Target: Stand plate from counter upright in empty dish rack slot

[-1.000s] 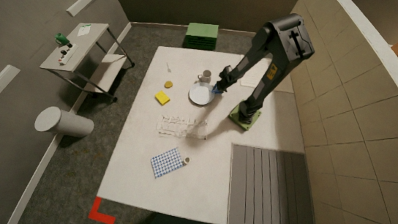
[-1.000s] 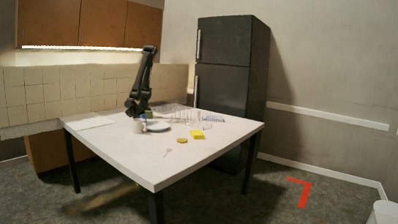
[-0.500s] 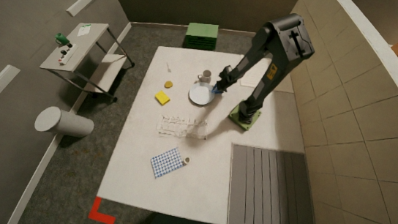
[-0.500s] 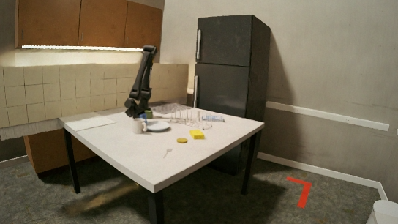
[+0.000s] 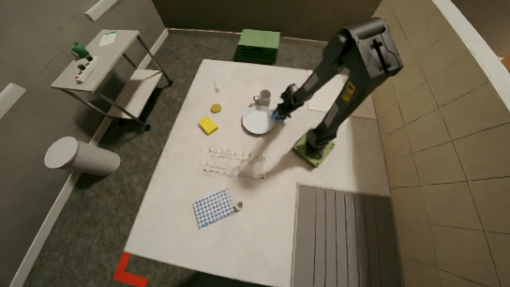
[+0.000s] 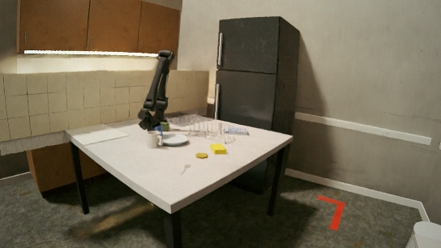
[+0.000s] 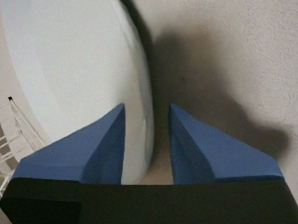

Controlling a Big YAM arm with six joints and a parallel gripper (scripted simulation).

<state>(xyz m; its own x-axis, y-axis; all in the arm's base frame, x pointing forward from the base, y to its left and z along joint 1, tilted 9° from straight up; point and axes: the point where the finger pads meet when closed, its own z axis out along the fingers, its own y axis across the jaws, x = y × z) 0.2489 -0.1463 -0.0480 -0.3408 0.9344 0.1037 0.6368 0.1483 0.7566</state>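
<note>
My hand is 11 cm to the left of the white mug, 8 cm short of it and 2 cm below it. Round my hand: white cup (52 cm to the left, 7 cm ahead, 1 cm below); then spoon (44 cm ahead, 18 cm to the right, 2 cm below); then yellow disc (38 cm ahead, 1 cm below).
</note>
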